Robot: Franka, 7 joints.
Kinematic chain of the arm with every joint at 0, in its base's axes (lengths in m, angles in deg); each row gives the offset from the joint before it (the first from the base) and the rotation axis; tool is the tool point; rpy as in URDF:
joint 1: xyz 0 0 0.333 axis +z
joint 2: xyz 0 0 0 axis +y
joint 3: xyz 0 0 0.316 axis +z
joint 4: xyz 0.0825 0 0 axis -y
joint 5: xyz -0.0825 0 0.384 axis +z
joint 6: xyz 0 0 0 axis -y
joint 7: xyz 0.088 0 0 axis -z
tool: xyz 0 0 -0.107 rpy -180 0 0
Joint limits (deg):
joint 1: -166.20..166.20
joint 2: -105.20..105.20
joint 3: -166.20..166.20
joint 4: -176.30..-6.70
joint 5: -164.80..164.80
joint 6: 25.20..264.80
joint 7: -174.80..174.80
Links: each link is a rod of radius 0.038 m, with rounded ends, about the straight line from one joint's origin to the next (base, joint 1, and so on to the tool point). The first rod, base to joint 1, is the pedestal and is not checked.
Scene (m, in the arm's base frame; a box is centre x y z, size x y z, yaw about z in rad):
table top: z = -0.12
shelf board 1: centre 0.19 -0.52 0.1 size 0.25 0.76 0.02 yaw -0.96
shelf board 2: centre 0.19 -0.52 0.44 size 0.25 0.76 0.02 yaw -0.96
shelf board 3: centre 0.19 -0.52 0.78 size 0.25 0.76 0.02 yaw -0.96
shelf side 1: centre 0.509 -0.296 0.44 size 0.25 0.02 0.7 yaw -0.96
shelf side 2: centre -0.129 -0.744 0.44 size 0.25 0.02 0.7 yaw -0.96
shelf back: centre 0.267 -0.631 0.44 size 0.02 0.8 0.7 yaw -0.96
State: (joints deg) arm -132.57 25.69 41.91 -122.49 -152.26 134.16 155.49
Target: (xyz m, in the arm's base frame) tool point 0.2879 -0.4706 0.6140
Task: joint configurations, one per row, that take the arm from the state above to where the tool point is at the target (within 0.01 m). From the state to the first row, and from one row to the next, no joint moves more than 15 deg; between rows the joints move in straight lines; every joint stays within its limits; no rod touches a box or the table.
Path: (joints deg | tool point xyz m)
1: -137.43 12.41 36.95 -135.40 -152.39 138.34 155.49 | -0.0893 -0.4968 0.2500
2: -142.28 -0.86 31.98 -148.31 -152.52 142.52 155.49 | -0.1459 -0.3988 0.2510
3: -133.98 -15.37 30.52 -149.16 -153.21 144.85 155.49 | -0.1003 -0.4118 0.3353
4: -125.68 -29.88 29.07 -150.01 -153.90 147.18 155.49 | -0.0419 -0.4040 0.4183
5: -117.37 -44.39 27.61 -150.87 -154.58 149.51 155.49 | 0.0210 -0.3716 0.4951
6: -109.07 -58.89 26.15 -151.72 -155.27 151.84 155.49 | 0.0791 -0.3146 0.5615
7: -100.77 -73.40 24.69 -152.57 -155.95 154.17 155.49 | 0.1239 -0.2364 0.6140
8: -103.70 -59.25 30.84 -143.35 -155.05 149.35 155.49 | 0.1700 -0.2965 0.6241
9: -106.63 -45.10 36.99 -134.13 -154.14 144.53 155.49 | 0.2160 -0.3580 0.6229
10: -109.55 -30.96 43.14 -124.91 -153.23 139.71 155.49 | 0.2573 -0.4163 0.6171
11: -112.48 -16.81 49.29 -115.68 -152.32 134.89 155.49 | 0.2879 -0.4706 0.6141

